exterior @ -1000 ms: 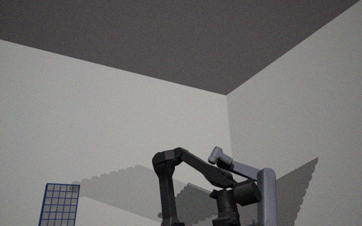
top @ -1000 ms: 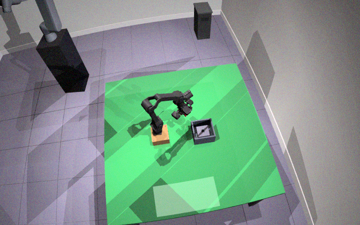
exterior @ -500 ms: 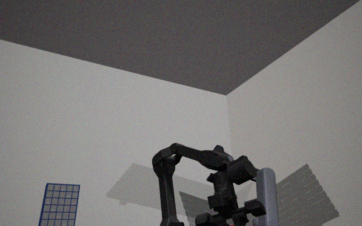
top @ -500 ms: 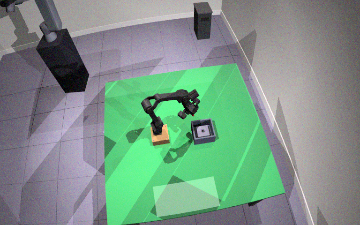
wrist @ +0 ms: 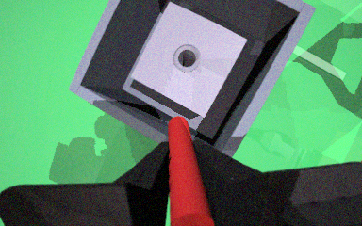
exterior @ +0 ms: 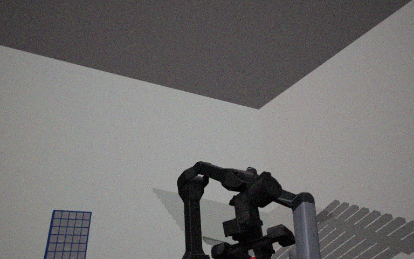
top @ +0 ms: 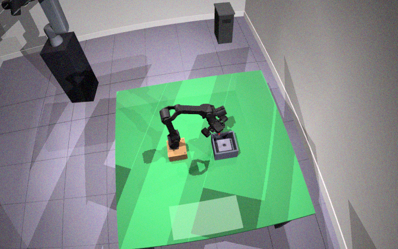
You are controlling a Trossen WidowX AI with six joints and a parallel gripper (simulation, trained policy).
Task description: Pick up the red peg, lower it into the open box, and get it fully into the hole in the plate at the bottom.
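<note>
The red peg is 2 cm above my gripper tip. Round my gripper tip: grey box: 4 cm ahead, 5 cm to the right, 12 cm below; pale plate: 4 cm ahead, 5 cm to the right, 10 cm below.
</note>
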